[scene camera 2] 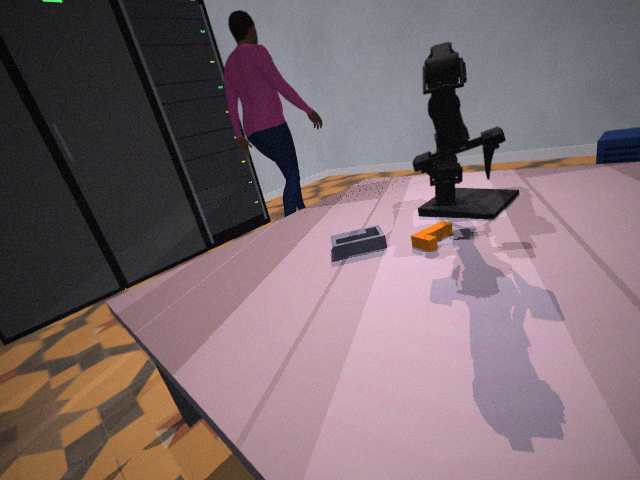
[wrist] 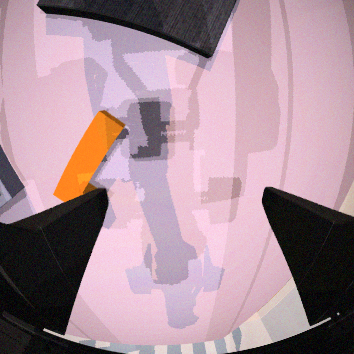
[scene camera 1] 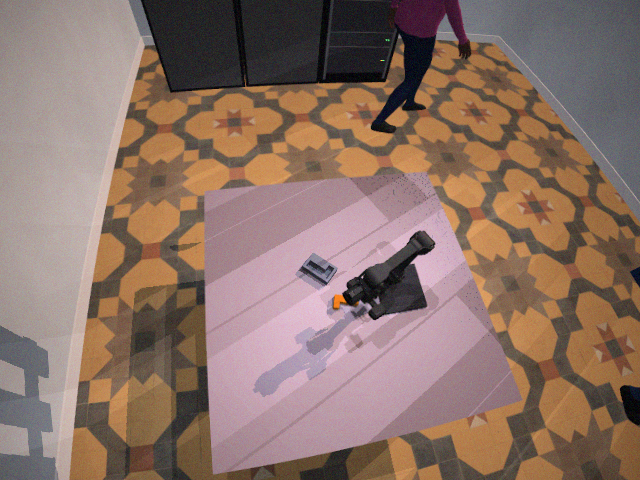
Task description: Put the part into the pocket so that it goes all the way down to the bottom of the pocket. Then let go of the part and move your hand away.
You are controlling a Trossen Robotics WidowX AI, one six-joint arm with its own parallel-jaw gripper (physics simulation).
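Frame: origin at the arm's base, x left, y down, z back, level; centimetres.
Seen in the pictures: gripper, fingertip midpoint: [scene camera 2: 466,185] [wrist: 186,195] [scene camera 1: 363,307]; arm's base, link origin: [scene camera 2: 445,201] [scene camera 1: 389,278].
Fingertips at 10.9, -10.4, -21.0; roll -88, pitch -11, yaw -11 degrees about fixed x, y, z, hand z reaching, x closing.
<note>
Pixels of each thing's top centre, then the offset from my fingertips to it, as dx, dy, dz. Level surfaces: height alone.
- orange L-shaped piece, top centre: [wrist: 94,171] [scene camera 2: 436,230] [scene camera 1: 346,302] -7.0, +9.8, -3.1
- grey block, top centre: [scene camera 2: 356,235] [scene camera 1: 320,266] -26.8, +9.2, -8.1
- pink table top, surface height: dy +12.8
The part is an orange L-shaped piece [scene camera 1: 337,301] [scene camera 2: 425,242] [wrist: 84,162] lying flat on the pink table top, between the grey block and the arm's base. In the wrist view it is left of the space between the fingers, and the left finger hides its lower end. The grey block [scene camera 1: 314,257] [scene camera 2: 361,250] [wrist: 7,175] stands on the table with its recessed pocket [scene camera 1: 320,269] [scene camera 2: 356,236] facing up. Its edge shows at the wrist view's left. My gripper [wrist: 186,195] is open and empty, above the table, with its fingers wide apart.
The arm's dark base plate [scene camera 1: 414,294] [scene camera 2: 473,206] [wrist: 145,17] sits on the pink table top [scene camera 1: 258,413] [scene camera 2: 413,387] [wrist: 320,125]. Black cabinets [scene camera 1: 196,46] [scene camera 2: 87,129] and a walking person in a pink top [scene camera 1: 421,20] [scene camera 2: 258,87] are beyond the table.
</note>
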